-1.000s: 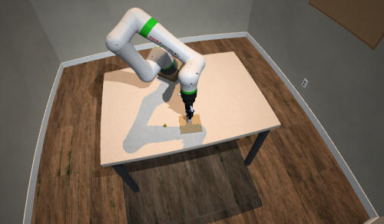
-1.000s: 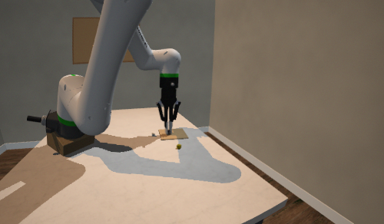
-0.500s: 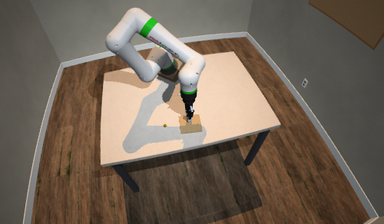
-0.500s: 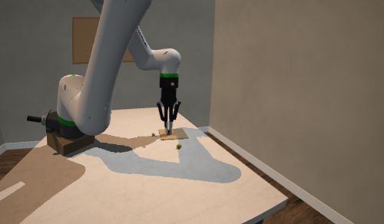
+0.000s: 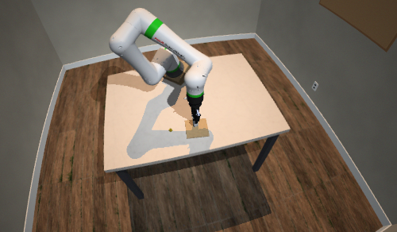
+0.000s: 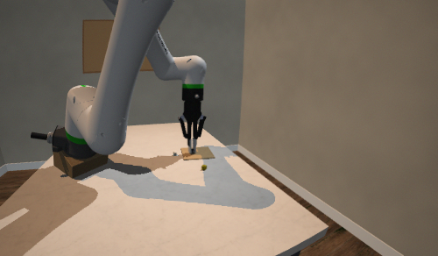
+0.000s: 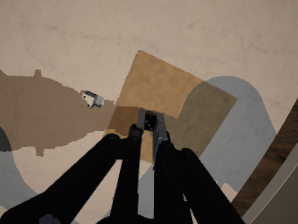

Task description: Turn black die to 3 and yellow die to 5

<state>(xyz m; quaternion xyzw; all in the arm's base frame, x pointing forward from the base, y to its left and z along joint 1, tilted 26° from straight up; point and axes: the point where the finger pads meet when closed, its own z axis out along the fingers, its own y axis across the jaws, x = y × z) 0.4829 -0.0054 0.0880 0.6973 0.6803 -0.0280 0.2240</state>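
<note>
Now: hand 3 cm above the black die. The rest, counted from my hand: tan mat 2 cm ahead, 4 cm below; white die 8 cm behind, 2 cm to the left, 4 cm below; yellow die 2 cm behind, 16 cm to the right, 4 cm below.
</note>
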